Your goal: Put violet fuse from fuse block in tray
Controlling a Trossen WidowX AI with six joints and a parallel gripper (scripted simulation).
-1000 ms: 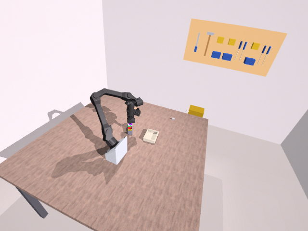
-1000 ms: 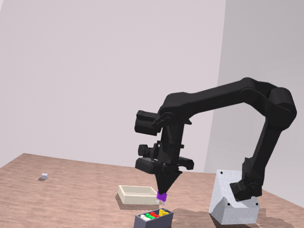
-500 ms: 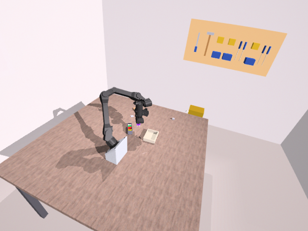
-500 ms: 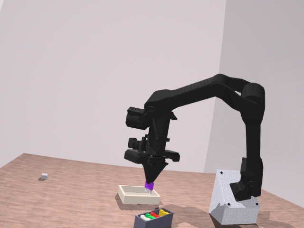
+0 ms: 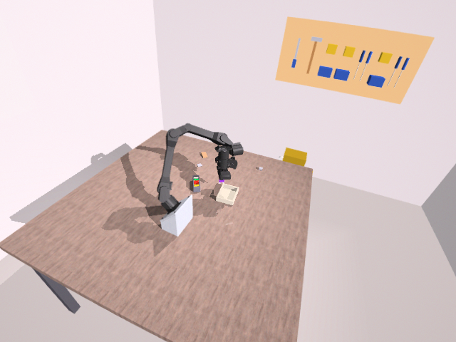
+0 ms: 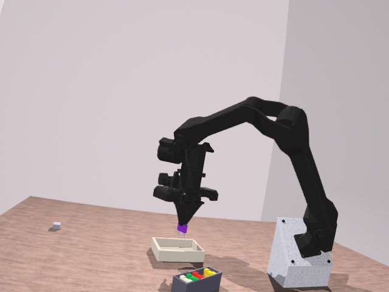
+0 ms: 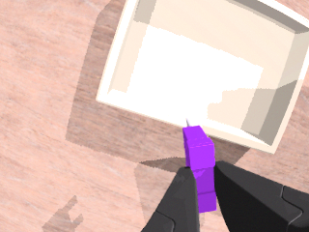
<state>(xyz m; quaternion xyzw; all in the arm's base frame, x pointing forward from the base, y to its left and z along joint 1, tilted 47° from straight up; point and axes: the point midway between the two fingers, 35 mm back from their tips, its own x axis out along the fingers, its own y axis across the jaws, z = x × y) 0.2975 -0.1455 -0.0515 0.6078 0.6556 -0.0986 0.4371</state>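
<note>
The beige tray is 10 cm below my gripper tip, 5 cm to the right of it and 1 cm behind it. The rest, counted from my gripper tip: violet fuse: 1 cm below.
</note>
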